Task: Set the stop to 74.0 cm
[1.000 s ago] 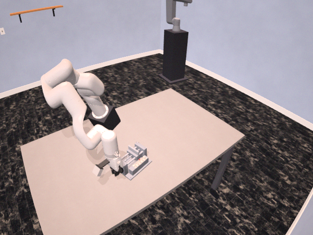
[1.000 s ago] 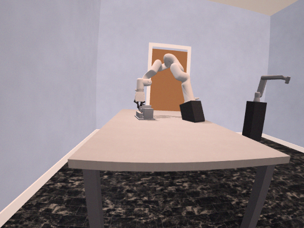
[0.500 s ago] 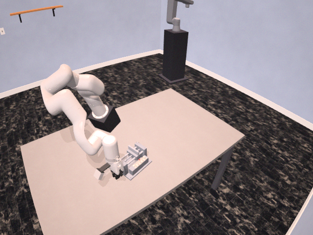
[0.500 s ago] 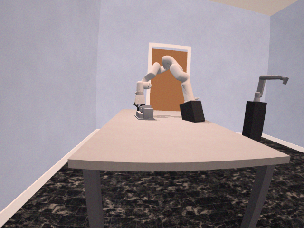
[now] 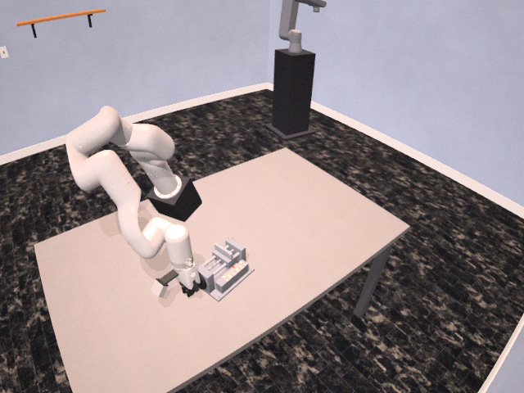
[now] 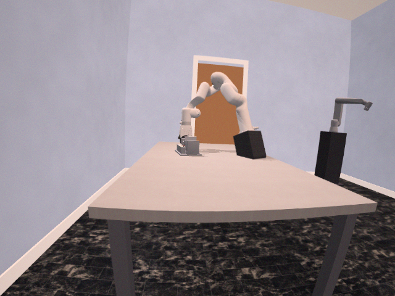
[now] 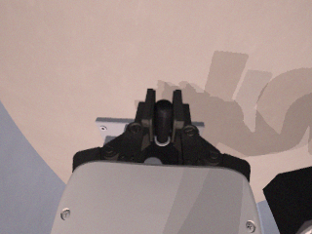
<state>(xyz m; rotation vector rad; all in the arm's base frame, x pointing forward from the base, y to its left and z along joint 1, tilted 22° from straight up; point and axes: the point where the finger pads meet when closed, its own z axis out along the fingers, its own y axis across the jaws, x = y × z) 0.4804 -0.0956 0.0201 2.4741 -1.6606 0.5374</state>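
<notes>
The black handwheel lies 20 mm to the left of my hand, 10 mm behind it and 10 mm above it. Round my hand: handwheel knob: 10 mm to the left; sliding stop block: 170 mm to the left, 50 mm above, 40 mm behind.
</notes>
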